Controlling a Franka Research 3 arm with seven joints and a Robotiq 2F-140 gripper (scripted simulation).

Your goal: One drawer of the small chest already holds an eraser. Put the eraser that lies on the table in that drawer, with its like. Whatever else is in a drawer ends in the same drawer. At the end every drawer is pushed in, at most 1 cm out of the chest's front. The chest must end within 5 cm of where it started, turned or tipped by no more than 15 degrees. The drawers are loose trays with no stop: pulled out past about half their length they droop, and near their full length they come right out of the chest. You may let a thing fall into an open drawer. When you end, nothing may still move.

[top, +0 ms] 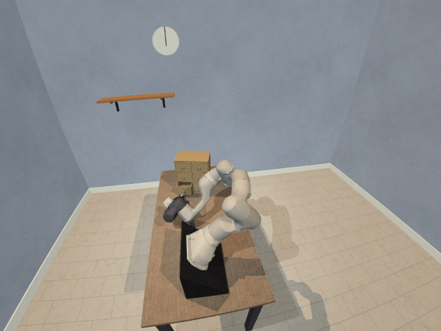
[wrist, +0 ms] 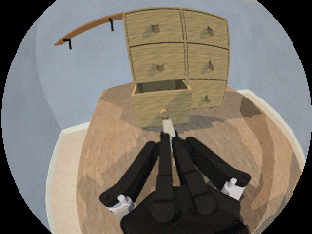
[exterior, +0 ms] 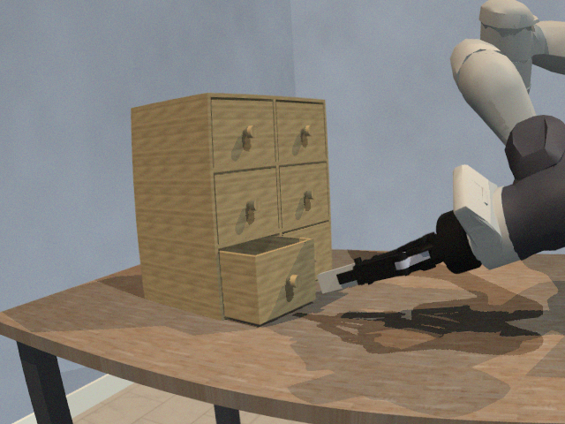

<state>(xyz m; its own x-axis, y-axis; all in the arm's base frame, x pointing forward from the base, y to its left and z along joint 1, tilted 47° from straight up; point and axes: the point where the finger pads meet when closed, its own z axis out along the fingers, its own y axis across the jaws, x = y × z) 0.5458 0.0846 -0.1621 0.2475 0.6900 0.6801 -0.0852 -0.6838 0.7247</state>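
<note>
The blue eraser is 140 mm ahead of my hand, 50 mm to the right of it and 50 mm below it.
</note>
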